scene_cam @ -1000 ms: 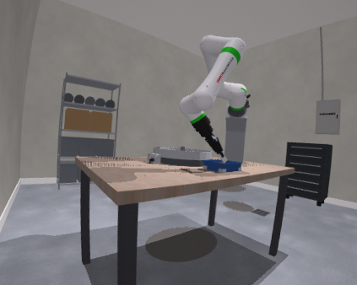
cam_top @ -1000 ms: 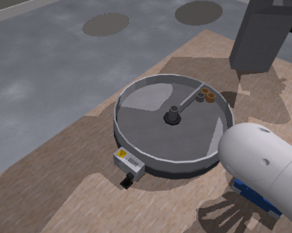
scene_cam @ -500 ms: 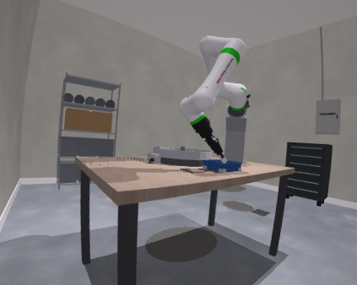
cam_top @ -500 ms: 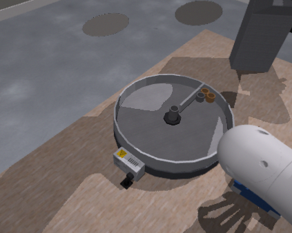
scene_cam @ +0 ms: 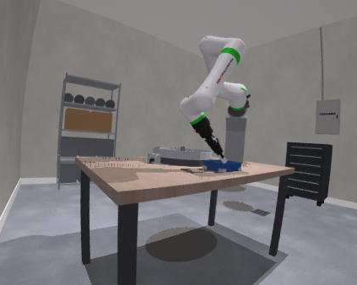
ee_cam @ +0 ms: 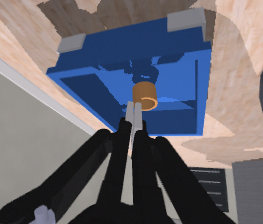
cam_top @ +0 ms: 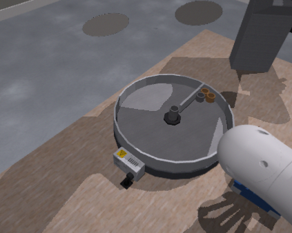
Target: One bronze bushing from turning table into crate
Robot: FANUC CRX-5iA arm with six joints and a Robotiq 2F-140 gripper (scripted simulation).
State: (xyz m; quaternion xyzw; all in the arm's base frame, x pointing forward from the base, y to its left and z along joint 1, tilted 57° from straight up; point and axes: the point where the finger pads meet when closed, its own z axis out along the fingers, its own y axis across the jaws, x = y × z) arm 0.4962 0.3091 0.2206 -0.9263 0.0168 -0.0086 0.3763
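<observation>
My hand is 10 mm past the blue crate, 10 mm to the left of it and 50 mm above it. Also, from my hand: turning table 130 mm ahead, 340 mm to the right, 20 mm below.
</observation>
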